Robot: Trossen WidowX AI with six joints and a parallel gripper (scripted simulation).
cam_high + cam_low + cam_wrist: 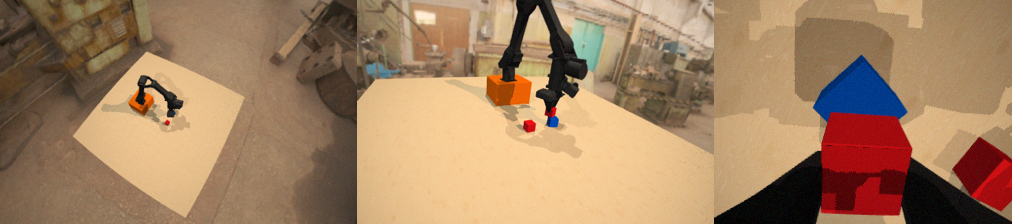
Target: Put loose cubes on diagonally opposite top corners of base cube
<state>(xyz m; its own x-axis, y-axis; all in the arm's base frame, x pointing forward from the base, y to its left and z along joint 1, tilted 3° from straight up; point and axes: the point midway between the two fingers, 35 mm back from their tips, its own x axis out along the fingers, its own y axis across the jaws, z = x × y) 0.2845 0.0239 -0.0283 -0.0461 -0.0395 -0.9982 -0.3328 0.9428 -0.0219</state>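
My gripper tip is right at the red cube. From my gripper tip the other things lie so: blue cube 4 cm below, 2 cm ahead, 1 cm to the left.
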